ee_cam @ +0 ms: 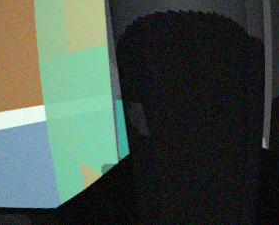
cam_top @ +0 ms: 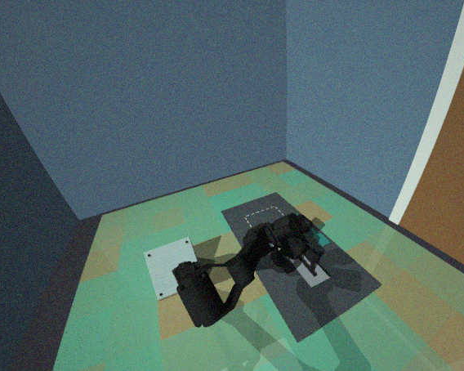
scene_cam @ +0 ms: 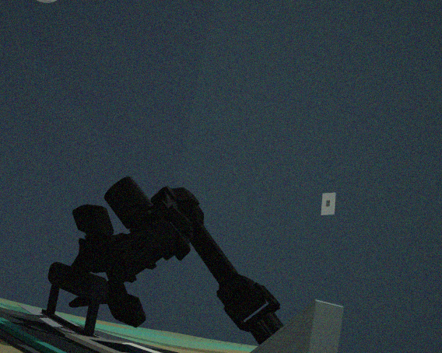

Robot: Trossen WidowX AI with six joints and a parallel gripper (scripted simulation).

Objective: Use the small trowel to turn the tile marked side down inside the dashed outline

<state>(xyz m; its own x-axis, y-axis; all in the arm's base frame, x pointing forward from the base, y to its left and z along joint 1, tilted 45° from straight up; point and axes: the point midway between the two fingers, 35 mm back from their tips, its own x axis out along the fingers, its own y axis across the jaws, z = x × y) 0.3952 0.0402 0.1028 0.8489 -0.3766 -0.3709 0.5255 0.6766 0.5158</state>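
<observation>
Right now the tile is 40 mm behind my gripper tip, 100 mm to the left of it and 50 mm below it. From my gripper tip the other things lie so: dark grey mat (40 mm behind, 90 mm to the left, 80 mm below); then teal trowel (100 mm ahead, 90 mm to the left, 50 mm below).
</observation>
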